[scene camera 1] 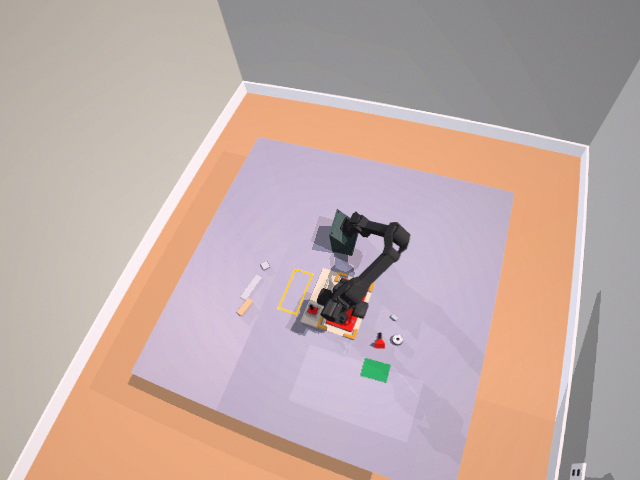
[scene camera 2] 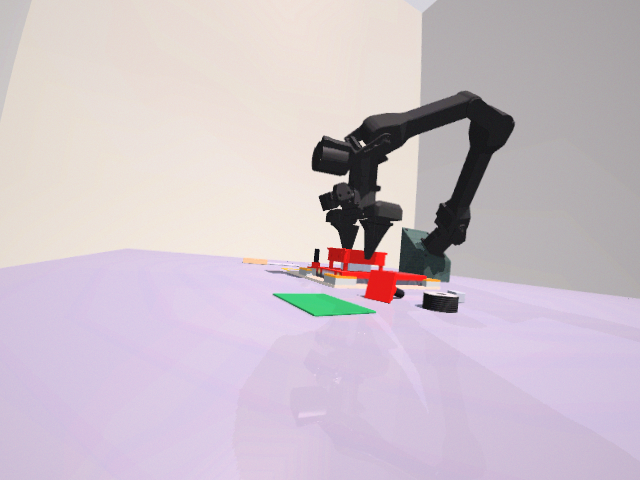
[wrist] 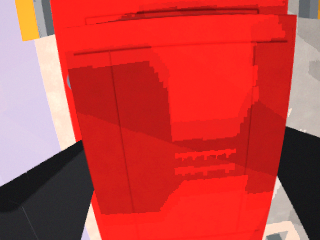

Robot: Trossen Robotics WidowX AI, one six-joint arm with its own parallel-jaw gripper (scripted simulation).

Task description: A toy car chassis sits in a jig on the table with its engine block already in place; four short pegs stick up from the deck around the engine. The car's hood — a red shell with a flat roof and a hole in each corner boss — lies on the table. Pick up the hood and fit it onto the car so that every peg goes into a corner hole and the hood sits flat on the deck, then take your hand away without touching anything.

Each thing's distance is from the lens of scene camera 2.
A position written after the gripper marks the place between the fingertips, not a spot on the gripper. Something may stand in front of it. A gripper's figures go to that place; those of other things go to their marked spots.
gripper (scene camera 2: 356, 258): 53 cm
green flat pad (scene camera 2: 315, 304): 28 cm
